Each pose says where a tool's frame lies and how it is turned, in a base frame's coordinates. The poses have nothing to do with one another.
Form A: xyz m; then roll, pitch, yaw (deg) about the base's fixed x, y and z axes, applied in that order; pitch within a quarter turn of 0, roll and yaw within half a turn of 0.
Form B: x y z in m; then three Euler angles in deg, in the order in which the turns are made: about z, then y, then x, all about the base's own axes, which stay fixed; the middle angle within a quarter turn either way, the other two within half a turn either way. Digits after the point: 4 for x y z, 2 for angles.
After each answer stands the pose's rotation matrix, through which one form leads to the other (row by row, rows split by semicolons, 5 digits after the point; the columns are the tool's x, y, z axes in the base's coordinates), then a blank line. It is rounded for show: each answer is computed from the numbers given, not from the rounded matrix.
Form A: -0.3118, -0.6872, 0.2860, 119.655, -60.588, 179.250
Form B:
-0.3118, -0.6872, 0.2860, -122.75, -24.81, -105.53
-0.49104 0.76342 -0.41959; 0.00643 0.48482 0.87459; 0.87111 0.42676 -0.24298

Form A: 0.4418, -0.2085, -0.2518, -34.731, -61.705, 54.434
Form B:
0.4418, -0.2085, -0.2518, 53.80, -62.17, 33.44
0.27570 -0.37674 -0.88434; 0.38558 0.88608 -0.25727; 0.88052 -0.27006 0.38956

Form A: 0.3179, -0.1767, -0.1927, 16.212, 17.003, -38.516
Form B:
0.3179, -0.1767, -0.1927, -41.49, 2.63, 23.19
0.74823 0.66185 0.04584; -0.59551 0.70048 -0.39331; -0.29242 0.26699 0.91826

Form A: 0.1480, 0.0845, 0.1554, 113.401, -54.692, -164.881
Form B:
0.1480, 0.0845, 0.1554, -132.01, -33.52, -105.98
-0.55797 0.61942 -0.55226; -0.15075 0.57876 0.80145; 0.81606 0.53043 -0.22955

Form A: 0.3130, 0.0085, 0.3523, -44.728, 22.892, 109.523
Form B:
0.3130, 0.0085, 0.3523, 118.04, -49.08, -2.21
-0.30786 -0.57813 -0.75564; 0.86828 -0.49544 0.02529; -0.38900 -0.64832 0.65450

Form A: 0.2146, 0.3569, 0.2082, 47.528, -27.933, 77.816
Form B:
0.2146, 0.3569, 0.2082, 75.73, 40.86, 37.93
0.18646 -0.73294 0.65424; 0.86360 -0.19523 -0.46485; 0.46844 0.65167 0.59656

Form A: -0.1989, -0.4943, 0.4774, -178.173, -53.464, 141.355
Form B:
-0.1989, -0.4943, 0.4774, -127.58, -40.33, -141.31
-0.46497 0.60417 -0.64714; 0.37178 0.79663 0.47661; 0.80348 -0.01898 -0.59503

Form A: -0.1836, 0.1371, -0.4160, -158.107, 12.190, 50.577
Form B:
-0.1836, 0.1371, -0.4160, -47.05, -24.36, -174.62
0.62072 0.66677 -0.41246; 0.75506 -0.65006 0.08544; -0.21115 -0.36447 -0.90696

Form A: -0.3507, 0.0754, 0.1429, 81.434, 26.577, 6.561
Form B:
-0.3507, 0.0754, 0.1429, -25.43, 10.32, 82.22
0.88848 0.42249 0.17919; 0.10219 0.19852 -0.97475; -0.44740 0.88436 0.13321

